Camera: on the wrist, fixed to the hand. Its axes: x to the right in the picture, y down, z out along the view.
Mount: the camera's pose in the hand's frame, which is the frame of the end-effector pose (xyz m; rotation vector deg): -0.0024 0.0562 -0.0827 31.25 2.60 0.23
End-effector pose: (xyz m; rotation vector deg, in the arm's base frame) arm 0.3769 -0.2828 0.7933 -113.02 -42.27 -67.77
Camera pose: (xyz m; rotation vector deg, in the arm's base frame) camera 0.3776 -0.3824 0.8025 -85.22 -52.61 -51.46
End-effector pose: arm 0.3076 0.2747 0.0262 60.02 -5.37 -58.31
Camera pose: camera 0.3848 0.3382 0.0248 89.54 -20.09 -56.52
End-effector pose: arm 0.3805 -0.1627 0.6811 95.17 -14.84 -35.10
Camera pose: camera 0.4318 -0.1023 0.7421 125.69 -24.24 -30.18
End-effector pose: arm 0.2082 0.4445 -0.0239 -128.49 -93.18 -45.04
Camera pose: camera 0.2378 0.3818 0.0482 -104.53 -90.30 -18.85
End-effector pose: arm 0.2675 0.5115 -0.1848 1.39 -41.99 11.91
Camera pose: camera 0.3094 0.5739 -0.2508 30.66 -35.14 23.26
